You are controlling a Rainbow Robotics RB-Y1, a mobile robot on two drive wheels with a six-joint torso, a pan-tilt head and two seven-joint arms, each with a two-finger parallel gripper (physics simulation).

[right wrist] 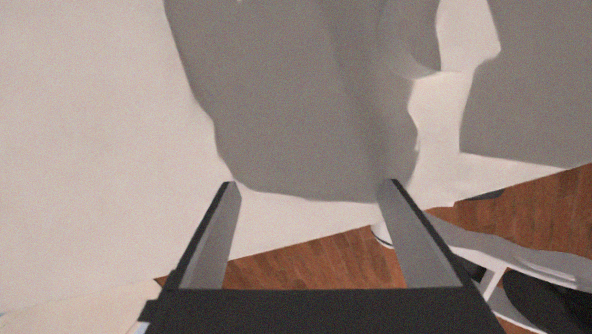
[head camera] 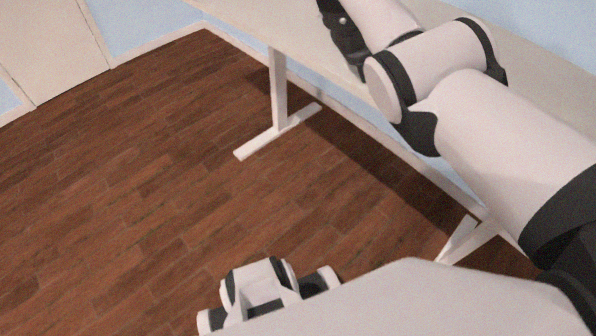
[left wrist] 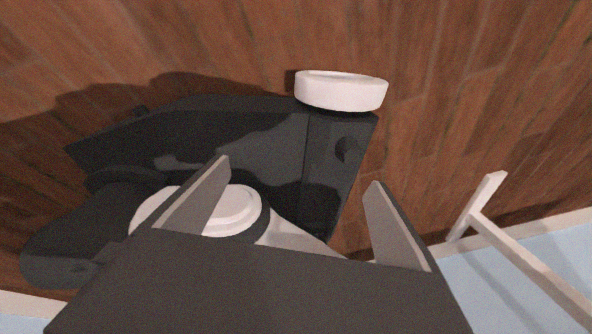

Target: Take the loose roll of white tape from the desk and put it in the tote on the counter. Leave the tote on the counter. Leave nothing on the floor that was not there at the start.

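Frame: origin at the robot's base, x ahead, y left, z up, level; metres.
Where they show: left gripper, between the fingertips: [left wrist: 299,177]; right gripper, between the fingertips: [right wrist: 309,189] [head camera: 355,65].
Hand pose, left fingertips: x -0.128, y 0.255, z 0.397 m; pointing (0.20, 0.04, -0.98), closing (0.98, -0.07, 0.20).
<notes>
After its pixels a point has its place.
The desk [head camera: 240,11] @(z 0.951, x 0.712, y -0.190 m) [right wrist: 100,125] @(z 0.951, x 0.441, y -0.408 m) has a pale top. A faint curved outline near the top right of the right wrist view looks like the white tape roll [right wrist: 400,60] @(z 0.966, x 0.229, y -0.426 m). It is pale on pale and mostly in shadow, so its shape is hard to make out. My right gripper [right wrist: 309,189] @(z 0.960, x 0.276, y -0.355 m) is open and empty above the desk near its edge, with the outline beyond the right finger's tip. In the head view the gripper is partly hidden by my arm. My left gripper [left wrist: 299,177] @(z 0.397, x -0.127, y 0.255 m) is open and empty, high above my base. The tote and counter do not show.
The desk's white leg [head camera: 278,90] @(z 0.349, x 1.016, y -0.401 m) [left wrist: 530,260] @(z 0.295, x 1.025, y -0.378 m) stands on the wooden floor [head camera: 150,175] @(z 0.001, x 0.993, y 0.465 m) [left wrist: 450,60] @(z 0.001, x 0.350, y 0.334 m) [right wrist: 310,265] @(z 0.001, x 0.374, y 0.976 m). My dark base [left wrist: 260,135] @(z 0.169, x -0.175, y 0.177 m) with a white wheel [left wrist: 340,92] is below the left gripper. A pale door [head camera: 45,45] @(z 0.455, x 2.361, y 1.220 m) is at the far left of the head view.
</notes>
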